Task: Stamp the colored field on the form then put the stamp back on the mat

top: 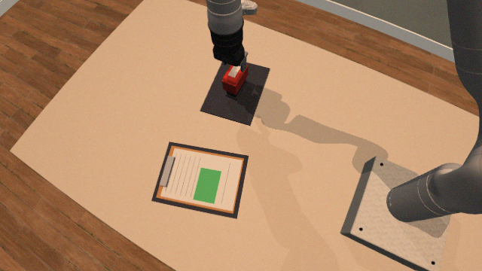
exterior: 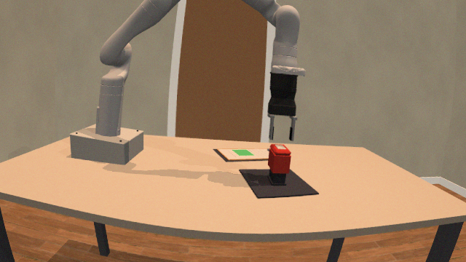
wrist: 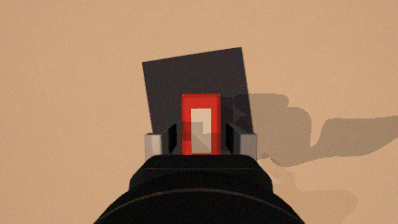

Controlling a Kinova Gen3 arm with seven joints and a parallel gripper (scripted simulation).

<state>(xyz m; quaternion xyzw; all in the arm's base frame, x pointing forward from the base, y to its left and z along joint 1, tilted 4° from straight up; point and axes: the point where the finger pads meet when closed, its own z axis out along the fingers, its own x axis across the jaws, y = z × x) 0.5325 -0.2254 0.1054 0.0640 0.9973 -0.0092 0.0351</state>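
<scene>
My hand is 90 mm above the red stamp. Round my hand: clipboard: 320 mm to the left, 140 mm below, 10 mm ahead.
</scene>
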